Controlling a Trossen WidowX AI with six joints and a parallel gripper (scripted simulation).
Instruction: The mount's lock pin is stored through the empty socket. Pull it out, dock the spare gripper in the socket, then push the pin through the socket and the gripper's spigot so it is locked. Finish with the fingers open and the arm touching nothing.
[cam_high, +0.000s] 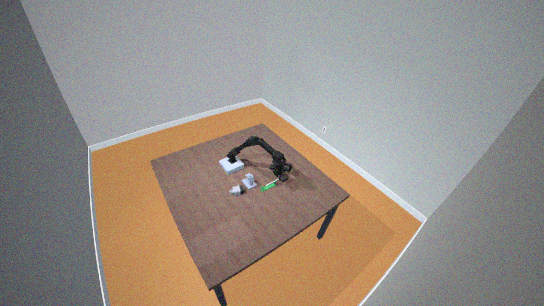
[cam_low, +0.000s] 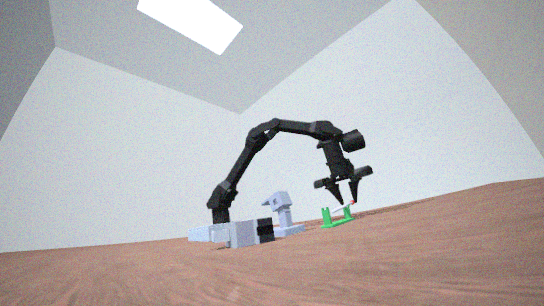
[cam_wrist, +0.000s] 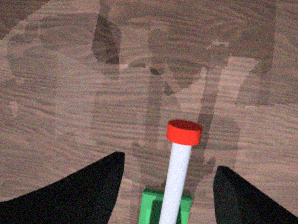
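The cradle is 10 mm behind my gripper tip, 100 mm to the right of it and 20 mm below it. Round my gripper tip: spare gripper (130 mm behind, 340 mm to the right, 20 mm below); grey mount (130 mm behind, 200 mm to the right, 10 mm above).
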